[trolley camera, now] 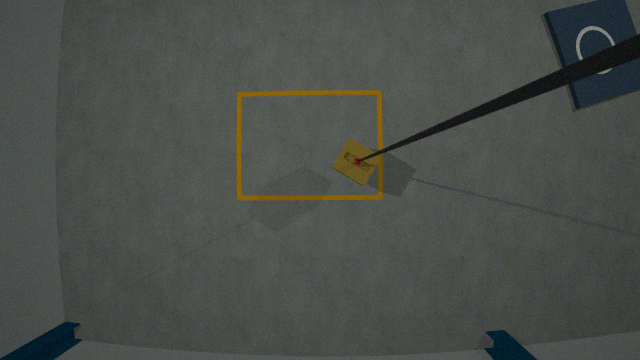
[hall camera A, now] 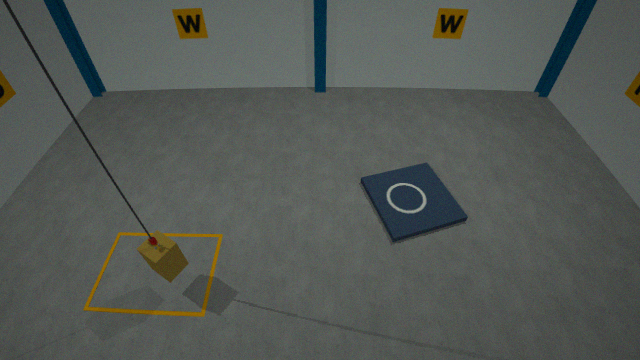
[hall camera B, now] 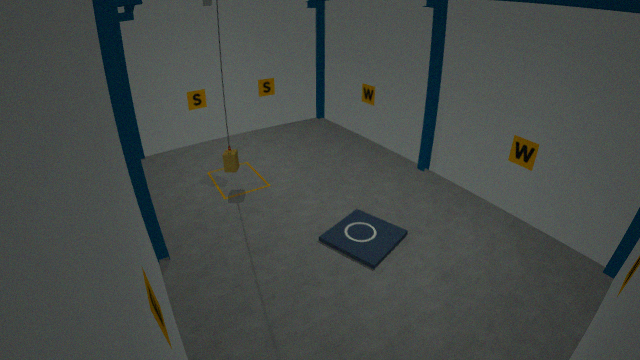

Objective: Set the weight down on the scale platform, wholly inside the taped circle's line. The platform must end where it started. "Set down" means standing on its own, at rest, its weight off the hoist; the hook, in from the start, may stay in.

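Observation:
The weight (hall camera A: 164, 257) (hall camera B: 231, 161) (trolley camera: 354, 167) is a yellow block. It hangs upright in the air above the floor near the orange outline, with its shadows apart from it. My gripper, the red hook (hall camera A: 153, 241) (hall camera B: 229, 148) (trolley camera: 357, 161), is at the top of the weight on the chain and holds it. The scale platform (hall camera A: 440, 212) (hall camera B: 387, 237) (trolley camera: 582, 92) is a dark blue square slab lying flat on the floor, well apart from the weight. The white taped circle (hall camera A: 388, 198) (hall camera B: 346, 232) (trolley camera: 579, 47) is on its top; in the trolley camera the chain covers part of it.
An orange rectangle (hall camera A: 145, 312) (hall camera B: 214, 184) (trolley camera: 239, 145) is marked on the floor beneath the weight. Walls with letter signs and blue columns (hall camera A: 320, 45) (hall camera B: 433, 85) stand around the floor. The platform lies to the right of the weight in all three views.

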